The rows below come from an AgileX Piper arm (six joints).
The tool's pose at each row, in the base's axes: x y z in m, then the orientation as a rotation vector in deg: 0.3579, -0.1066, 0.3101, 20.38, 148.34, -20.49; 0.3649, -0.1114, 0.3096, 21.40, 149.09, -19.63; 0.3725, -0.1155, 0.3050, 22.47, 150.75, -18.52; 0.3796, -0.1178, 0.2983, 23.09, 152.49, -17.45; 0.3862, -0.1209, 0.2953, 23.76, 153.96, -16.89; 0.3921, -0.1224, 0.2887, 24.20, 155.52, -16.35; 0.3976, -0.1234, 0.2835, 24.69, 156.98, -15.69; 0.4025, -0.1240, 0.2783, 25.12, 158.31, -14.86
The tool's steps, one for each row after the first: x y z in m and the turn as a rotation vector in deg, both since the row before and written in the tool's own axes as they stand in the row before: -0.0065, -0.0022, 0.0050, -0.40, 0.93, 0.71; -0.0050, -0.0006, 0.0084, -0.54, 1.83, 0.60; -0.0034, 0.0012, 0.0093, -0.58, 1.82, 0.26; -0.0051, -0.0003, 0.0060, -0.21, 1.57, 0.25; -0.0028, 0.0015, 0.0084, -0.22, 1.61, 0.07; -0.0031, 0.0016, 0.0068, -0.30, 1.53, 0.14; -0.0026, 0.0017, 0.0065, -0.43, 1.40, 0.14
